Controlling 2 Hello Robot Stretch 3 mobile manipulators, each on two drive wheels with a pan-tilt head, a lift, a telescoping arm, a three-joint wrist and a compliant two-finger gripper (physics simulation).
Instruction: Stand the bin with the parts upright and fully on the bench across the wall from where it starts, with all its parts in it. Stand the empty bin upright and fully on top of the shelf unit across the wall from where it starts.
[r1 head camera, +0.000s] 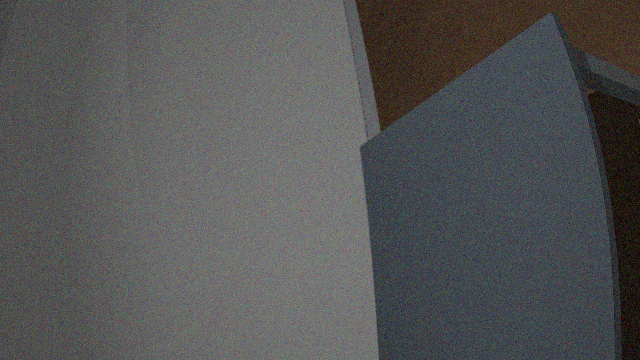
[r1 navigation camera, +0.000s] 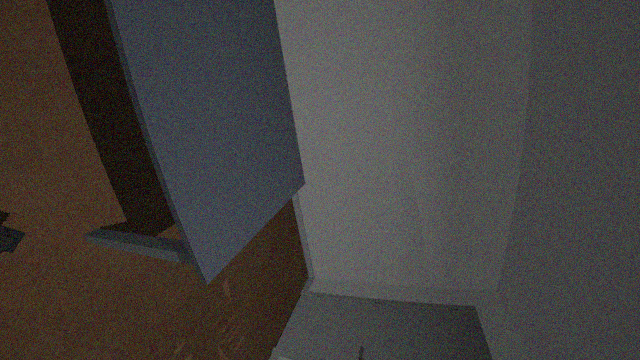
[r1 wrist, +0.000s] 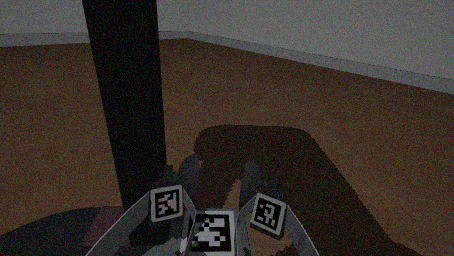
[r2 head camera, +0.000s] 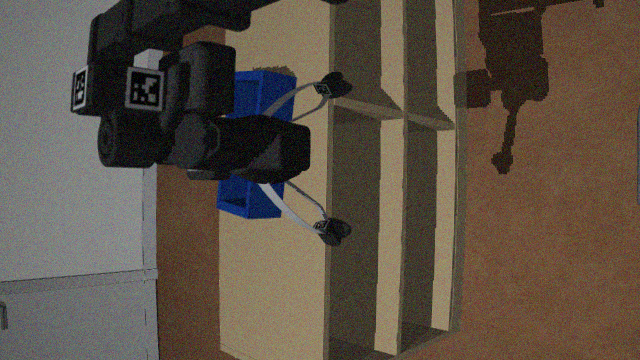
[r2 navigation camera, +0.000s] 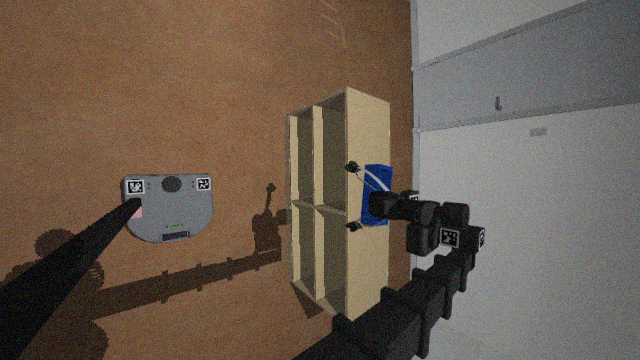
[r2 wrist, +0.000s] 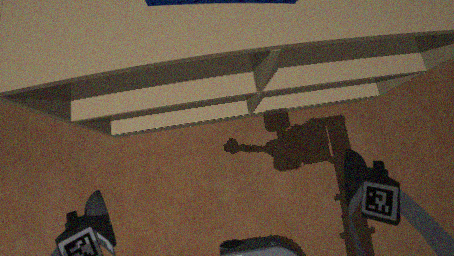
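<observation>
A blue bin (r2 head camera: 265, 205) (r2 navigation camera: 372, 215) (r2 wrist: 222, 2) stands upright on top of the pale wooden shelf unit (r2 head camera: 275, 280) (r2 navigation camera: 367, 135) (r2 wrist: 200, 40). The visible part of its inside shows no parts; r2's wrist hides its middle in the r2 head view. My r2 gripper (r2 head camera: 335, 158) (r2 navigation camera: 353, 196) (r2 wrist: 227, 195) is wide open and empty, tilted down, with its fingertips by the shelf unit's front edge and apart from the bin. My r1 gripper (r1 wrist: 220, 172) is partly open and empty over the floor. A blue-grey bench top (r1 head camera: 490, 200) (r1 navigation camera: 215, 125) shows beside r1. The bin with the parts does not show.
A wall (r1 head camera: 200, 175) (r1 navigation camera: 410, 150) runs beside the bench, with a grey door (r1 navigation camera: 400, 330) past its end. A dark post (r1 wrist: 130, 100) stands beside r1's gripper. r2's grey base (r2 navigation camera: 175, 215) stands in front of the shelf unit. A door (r2 navigation camera: 540, 75) is in the wall behind the shelf unit.
</observation>
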